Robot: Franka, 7 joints.
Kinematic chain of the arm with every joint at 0, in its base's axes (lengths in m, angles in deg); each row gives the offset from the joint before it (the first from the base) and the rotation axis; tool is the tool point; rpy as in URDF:
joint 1: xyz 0 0 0.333 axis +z
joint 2: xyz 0 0 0 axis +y
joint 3: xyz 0 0 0.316 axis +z
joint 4: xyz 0.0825 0 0 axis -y
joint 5: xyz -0.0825 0 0.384 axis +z
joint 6: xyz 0 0 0 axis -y
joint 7: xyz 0.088 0 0 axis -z
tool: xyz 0 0 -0.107 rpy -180 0 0
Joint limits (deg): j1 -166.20..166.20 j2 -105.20..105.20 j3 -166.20..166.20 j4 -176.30..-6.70 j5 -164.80..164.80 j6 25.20..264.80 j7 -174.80..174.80
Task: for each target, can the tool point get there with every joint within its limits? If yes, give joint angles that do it. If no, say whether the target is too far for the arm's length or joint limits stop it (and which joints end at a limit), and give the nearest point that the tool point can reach.
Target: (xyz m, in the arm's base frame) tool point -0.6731 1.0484 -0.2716
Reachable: no: too far | nearest point -0.4170 0.6495 -0.0415 | short by 0.527 m
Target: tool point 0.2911 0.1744 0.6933
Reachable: yes | joints 52.53 -24.38 -7.31 -102.22 -29.62 50.02 -73.12
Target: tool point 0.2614 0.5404 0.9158
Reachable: yes | joints -135.18 -46.47 -96.90 -31.41 -34.72 185.96 65.08
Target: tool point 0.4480 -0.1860 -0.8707
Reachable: no: too far | nearest point 0.3550 -0.1474 -0.3511 | short by 0.529 m
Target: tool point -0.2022 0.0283 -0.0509
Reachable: yes | joints 87.89 74.99 24.94 -155.58 -20.66 171.98 -92.97
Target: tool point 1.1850 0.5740 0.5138
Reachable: no: too far | nearest point 0.7649 0.3705 0.4497 | short by 0.471 m
